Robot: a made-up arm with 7 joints. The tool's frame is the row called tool. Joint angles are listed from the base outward.
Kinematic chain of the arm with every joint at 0, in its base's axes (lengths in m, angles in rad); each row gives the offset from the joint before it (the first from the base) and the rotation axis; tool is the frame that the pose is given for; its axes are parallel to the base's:
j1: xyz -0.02 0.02 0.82 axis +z
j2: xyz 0.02 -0.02 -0.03 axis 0 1 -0.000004
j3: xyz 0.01 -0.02 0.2 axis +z
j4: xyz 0.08 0.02 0.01 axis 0 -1 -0.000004
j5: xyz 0.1 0.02 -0.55 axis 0 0.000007 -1
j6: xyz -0.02 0.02 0.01 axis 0 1 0.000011
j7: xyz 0.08 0.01 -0.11 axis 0 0.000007 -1
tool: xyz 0 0 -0.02
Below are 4 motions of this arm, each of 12 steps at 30 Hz.
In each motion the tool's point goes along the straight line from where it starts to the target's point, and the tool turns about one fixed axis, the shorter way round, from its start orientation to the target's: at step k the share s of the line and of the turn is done. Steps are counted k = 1, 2, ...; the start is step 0. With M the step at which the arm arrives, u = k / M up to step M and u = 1 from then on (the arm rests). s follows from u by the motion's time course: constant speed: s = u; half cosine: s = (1 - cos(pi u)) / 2; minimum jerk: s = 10 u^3 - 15 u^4 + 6 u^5.
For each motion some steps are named. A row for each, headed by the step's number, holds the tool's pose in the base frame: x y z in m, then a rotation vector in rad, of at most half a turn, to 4 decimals.
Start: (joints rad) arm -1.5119 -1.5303 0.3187 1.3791 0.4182 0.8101 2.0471
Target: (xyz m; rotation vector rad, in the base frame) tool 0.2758 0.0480 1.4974 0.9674 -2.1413 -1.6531
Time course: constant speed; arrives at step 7
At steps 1, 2, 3, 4, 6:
1: 0.2633 0.1132 1.5029 1.0042 -2.2594 -1.6203
2: 0.2654 0.1024 1.5020 0.9981 -2.2397 -1.6261
3: 0.2674 0.0915 1.5011 0.9920 -2.2200 -1.6318
4: 0.2695 0.0806 1.5001 0.9859 -2.2003 -1.6374
6: 0.2737 0.0589 1.4983 0.9736 -2.1610 -1.6480

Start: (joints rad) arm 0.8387 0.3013 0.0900 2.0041 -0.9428 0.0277 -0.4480
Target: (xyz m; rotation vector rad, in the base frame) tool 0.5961 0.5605 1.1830 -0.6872 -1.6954 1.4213
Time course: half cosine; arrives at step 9
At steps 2, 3, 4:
2: 0.4502 0.6858 1.1660 -0.4867 -1.9174 1.5880
3: 0.4722 0.6669 1.1685 -0.5189 -1.8846 1.5635
4: 0.4992 0.6437 1.1717 -0.5574 -1.8440 1.5332

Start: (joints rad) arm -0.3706 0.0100 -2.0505 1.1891 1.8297 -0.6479 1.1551
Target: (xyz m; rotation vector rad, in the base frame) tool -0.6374 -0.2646 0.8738 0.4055 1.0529 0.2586
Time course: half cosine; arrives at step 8
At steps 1, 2, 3, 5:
1: -0.5678 -0.3999 0.8727 0.2577 1.1034 0.4135
2: -0.5757 -0.3847 0.8728 0.2745 1.0981 0.3961
3: -0.5874 -0.3618 0.8730 0.2996 1.0900 0.3700
5: -0.6151 -0.3080 0.8734 0.3585 1.0699 0.3084

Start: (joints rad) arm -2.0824 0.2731 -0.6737 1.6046 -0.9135 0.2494 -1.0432
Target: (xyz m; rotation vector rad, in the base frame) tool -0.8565 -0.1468 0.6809 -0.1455 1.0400 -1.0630
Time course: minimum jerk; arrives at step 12
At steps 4, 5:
4: -0.7940 -0.3478 0.8748 -0.5761 1.1077 -0.7802
5: -0.8048 -0.3130 0.8412 -0.5029 1.0992 -0.8317

